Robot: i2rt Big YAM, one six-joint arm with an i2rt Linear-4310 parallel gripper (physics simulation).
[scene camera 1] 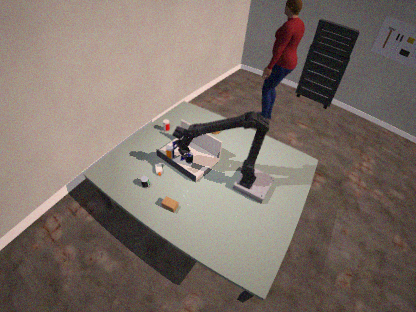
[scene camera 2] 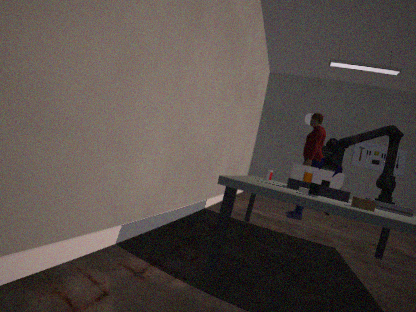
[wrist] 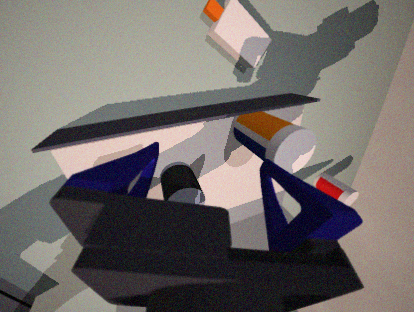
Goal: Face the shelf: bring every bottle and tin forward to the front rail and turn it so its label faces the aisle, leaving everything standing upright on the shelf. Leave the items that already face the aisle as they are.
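Frame: origin at the arm's base, x left, y back, z up, level; millimetres.
Seen in the pictures: gripper, fingertip midpoint: [scene camera 1: 177, 154] [scene camera 2: 325, 173] [wrist: 212, 156]; arm's base at its link origin: [scene camera 1: 247, 181] [scene camera 2: 384, 202].
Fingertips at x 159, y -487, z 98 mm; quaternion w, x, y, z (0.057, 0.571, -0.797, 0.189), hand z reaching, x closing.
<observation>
Pixels of each thing's top centre, then the offset from my fingertips to it.
- dark front rail at its top centre: [wrist: 207, 119] [scene camera 2: 318, 184] [scene camera 1: 174, 161] dx +3, dy -27, dz -85 mm
- upright bottle at its top centre: [wrist: 295, 153] [scene camera 1: 169, 146] [scene camera 2: 309, 170] dx -37, dy -101, dz -5 mm
- black tin at its top centre: [wrist: 186, 204] [scene camera 1: 189, 154] dx -89, dy +36, dz -44 mm
- white-and-red can at its top centre: [wrist: 350, 199] [scene camera 2: 269, 169] [scene camera 1: 166, 121] dx -312, dy -375, dz -56 mm
- white box with orange, top centre: [wrist: 239, 30] [scene camera 1: 158, 168] dx +98, dy -104, dz -124 mm
- dark can at its top centre: [scene camera 1: 144, 178] dx +255, dy -95, dz -82 mm
- orange-brown block at its top centre: [scene camera 2: 364, 199] [scene camera 1: 169, 202] dx +290, dy +152, dz -102 mm
The small white shelf [scene camera 1: 207, 144] has a dark front rail [scene camera 1: 185, 171] [scene camera 2: 332, 193] [wrist: 175, 116]. An upright bottle [scene camera 1: 169, 151] [scene camera 2: 308, 177] [wrist: 274, 137] stands close behind the rail near one end, with an orange patch toward the rail, dark blue beside it and a pale top. A black tin [scene camera 1: 189, 158] [wrist: 181, 181] with a grey top stands upright, set back from the rail; no label on it can be made out. My gripper [scene camera 1: 179, 152] [wrist: 212, 156] is open and empty above the shelf, its blue fingers spread. In the wrist view the tin shows between them, nearer the left finger.
On the table stand a white-and-red can [scene camera 1: 166, 126] [scene camera 2: 270, 175] [wrist: 336, 189], a white box with orange [scene camera 1: 159, 169] [wrist: 240, 32] and a dark can [scene camera 1: 145, 182]. An orange-brown block [scene camera 1: 170, 204] [scene camera 2: 363, 203] lies there too. A person [scene camera 1: 288, 45] [scene camera 2: 314, 145] stands beyond the table.
</observation>
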